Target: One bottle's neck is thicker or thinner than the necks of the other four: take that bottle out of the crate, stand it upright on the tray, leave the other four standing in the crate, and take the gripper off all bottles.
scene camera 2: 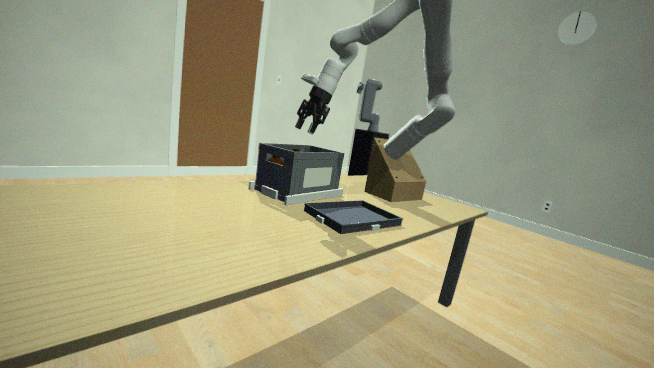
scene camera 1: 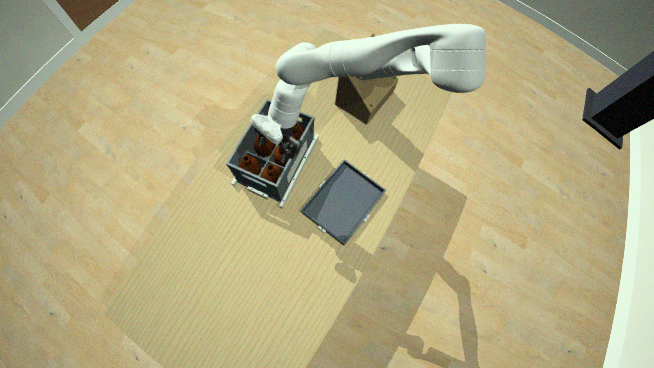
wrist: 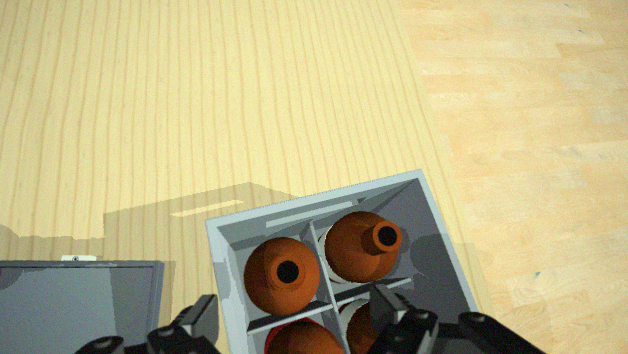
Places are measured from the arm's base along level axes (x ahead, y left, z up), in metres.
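Pixels of known places: gripper, fingertip midpoint: [scene camera 2: 303, 130] [scene camera 1: 272, 152] [wrist: 295, 308]; arm's base at its link origin: [scene camera 2: 391, 151].
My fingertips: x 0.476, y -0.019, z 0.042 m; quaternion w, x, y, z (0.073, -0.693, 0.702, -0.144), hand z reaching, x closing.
Ahead of a thing's pixels: the offset from my fingertips to its middle. "pt": to the spot under its first point.
The grey crate @(0.054 m back, 0.062 m right, 0.155 m down) [scene camera 1: 272, 191] [scene camera 2: 274, 181] [wrist: 315, 198] holds several brown bottles in compartments. In the wrist view one bottle @(0.021 m ahead, 0.004 m right, 0.157 m down) [wrist: 255, 280] stands upright in the near-tray corner compartment, another bottle @(0.043 m ahead, 0.089 m right, 0.157 m down) [wrist: 350, 250] is beside it across a divider, and a bottle with a red edge @(pt 0.036 m back, 0.019 m right, 0.121 m down) [wrist: 305, 342] and a bottle with a white edge @(0.049 m back, 0.102 m right, 0.157 m down) [wrist: 357, 330] are partly cut off or hidden. Which neck differs I cannot tell. My gripper [scene camera 1: 289, 148] [scene camera 2: 305, 127] [wrist: 295, 308] is open, holds nothing and hangs above the crate. The dark tray @(pt 0.089 m back, 0.249 m left, 0.238 m down) [scene camera 1: 350, 200] [scene camera 2: 355, 215] [wrist: 60, 305] has no bottle on it.
Pale strips @(pt 0.061 m back, 0.043 m left, 0.216 m down) [scene camera 1: 299, 172] [scene camera 2: 314, 196] lie along the crate's base. Small pale blocks [scene camera 1: 321, 229] [scene camera 2: 375, 227] sit at the tray's edges. A brown wedge-shaped box [scene camera 1: 367, 100] [scene camera 2: 407, 190] stands behind the tray, near the arm's base.
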